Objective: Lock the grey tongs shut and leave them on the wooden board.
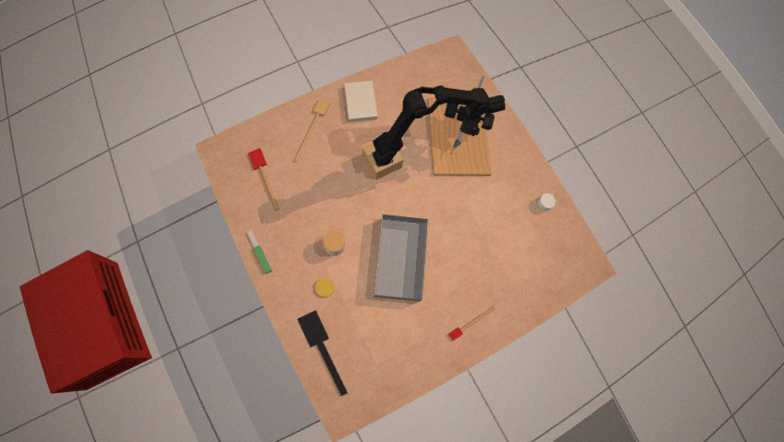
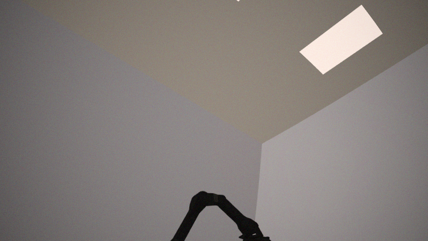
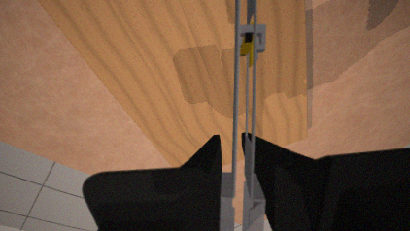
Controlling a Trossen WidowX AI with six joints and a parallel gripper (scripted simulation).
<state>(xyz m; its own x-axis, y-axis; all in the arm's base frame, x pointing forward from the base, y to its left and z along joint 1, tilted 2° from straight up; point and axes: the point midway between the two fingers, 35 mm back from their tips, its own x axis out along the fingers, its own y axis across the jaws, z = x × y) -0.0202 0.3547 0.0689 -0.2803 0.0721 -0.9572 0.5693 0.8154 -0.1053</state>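
My gripper tip is 11 cm above the wooden board and 1 cm short of it. Also, from my gripper tip: cream block (33 cm to the right, 28 cm behind, 11 cm below); then yellow slider part (5 cm ahead, 4 cm to the right, 1 cm above); then white cylinder (41 cm ahead, 22 cm to the left, 10 cm below).
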